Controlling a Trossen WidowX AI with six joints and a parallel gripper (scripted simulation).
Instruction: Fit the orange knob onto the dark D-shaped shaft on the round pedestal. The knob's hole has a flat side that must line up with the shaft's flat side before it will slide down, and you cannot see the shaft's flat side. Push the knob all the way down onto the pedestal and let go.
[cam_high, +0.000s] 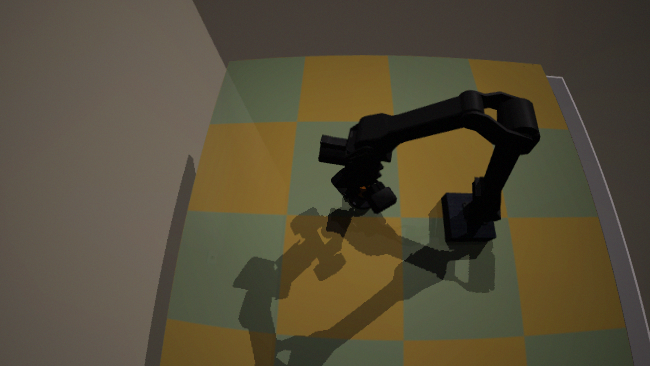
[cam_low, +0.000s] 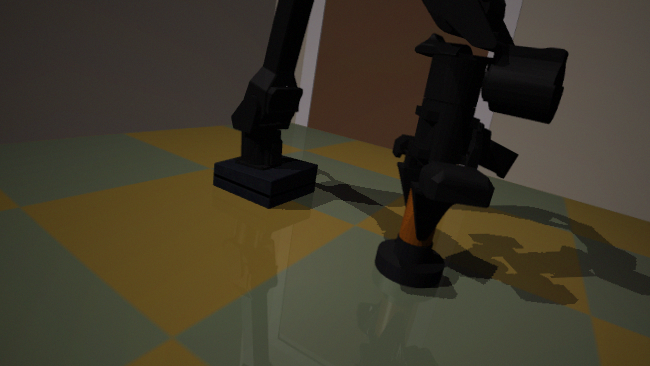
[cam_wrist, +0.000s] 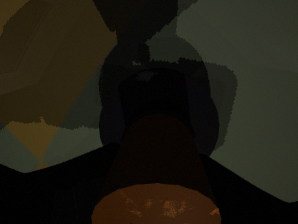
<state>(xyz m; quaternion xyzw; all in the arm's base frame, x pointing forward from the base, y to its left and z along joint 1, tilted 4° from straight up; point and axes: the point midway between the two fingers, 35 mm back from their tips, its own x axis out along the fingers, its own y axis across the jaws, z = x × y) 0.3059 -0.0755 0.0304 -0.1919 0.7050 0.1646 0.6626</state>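
Now: the orange knob 20 mm above my gripper tip. Round my gripper tip: dark round pedestal 20 mm below.
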